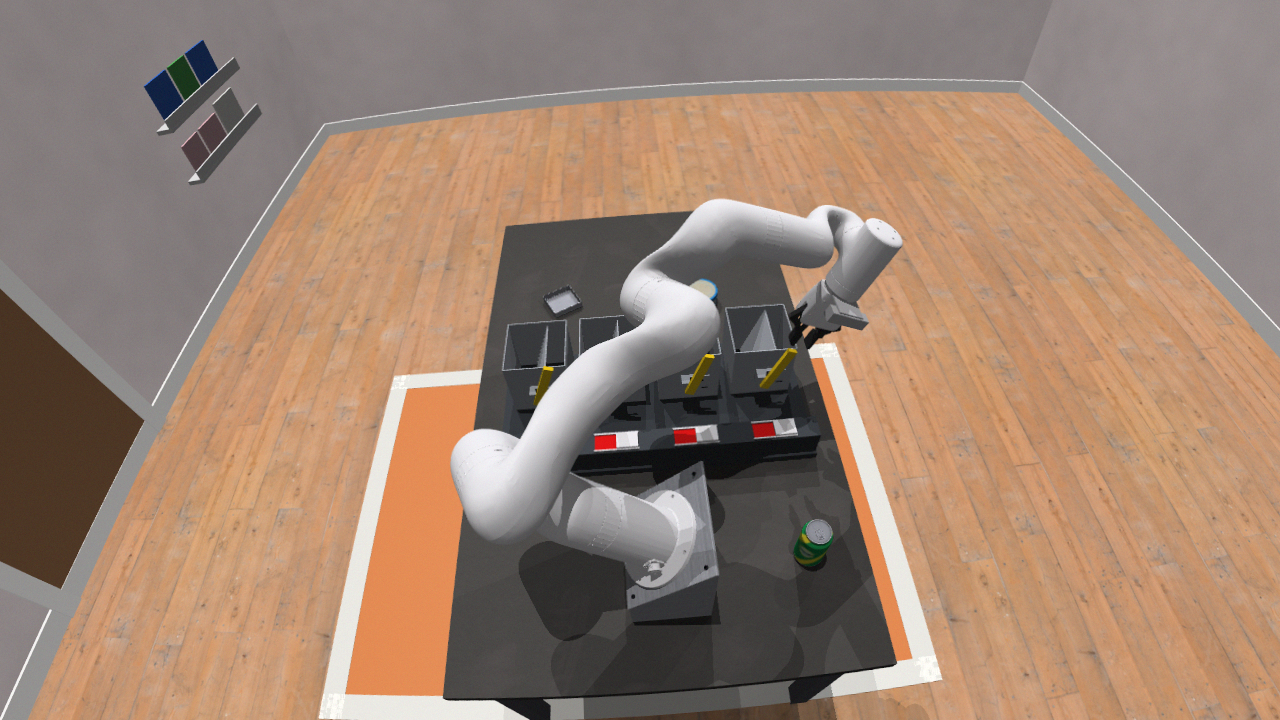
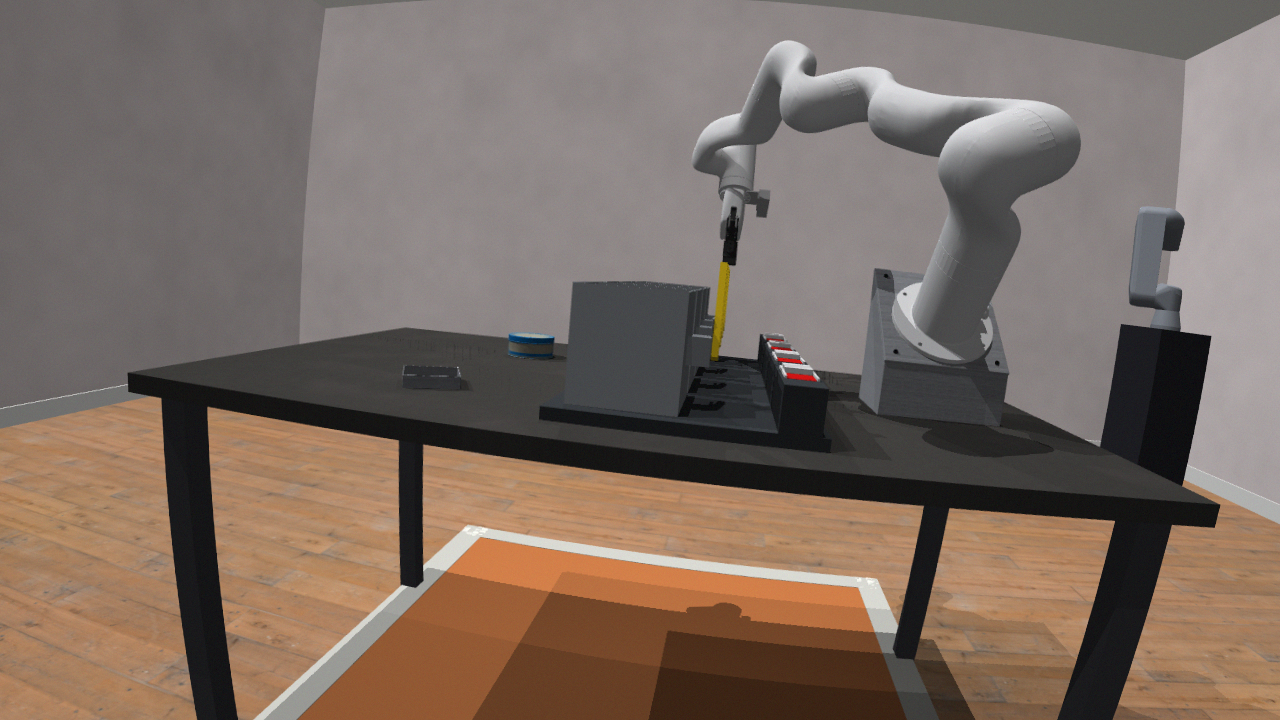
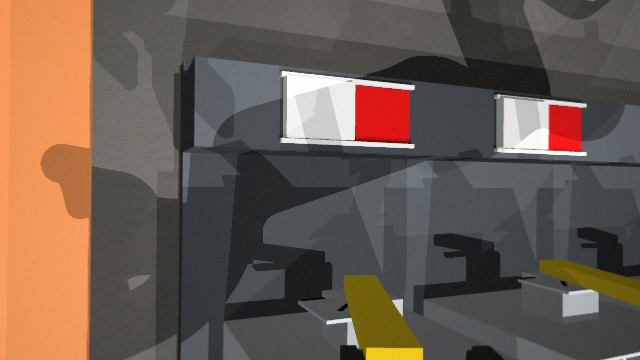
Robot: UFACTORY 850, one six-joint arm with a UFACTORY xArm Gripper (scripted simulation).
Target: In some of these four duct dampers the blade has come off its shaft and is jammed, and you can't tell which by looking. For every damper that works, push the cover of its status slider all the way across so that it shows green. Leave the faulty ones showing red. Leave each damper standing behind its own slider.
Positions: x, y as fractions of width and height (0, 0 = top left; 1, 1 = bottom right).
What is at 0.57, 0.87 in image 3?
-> A damper.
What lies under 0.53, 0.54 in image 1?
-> A damper.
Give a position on a slider cover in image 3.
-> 0.81, 0.35
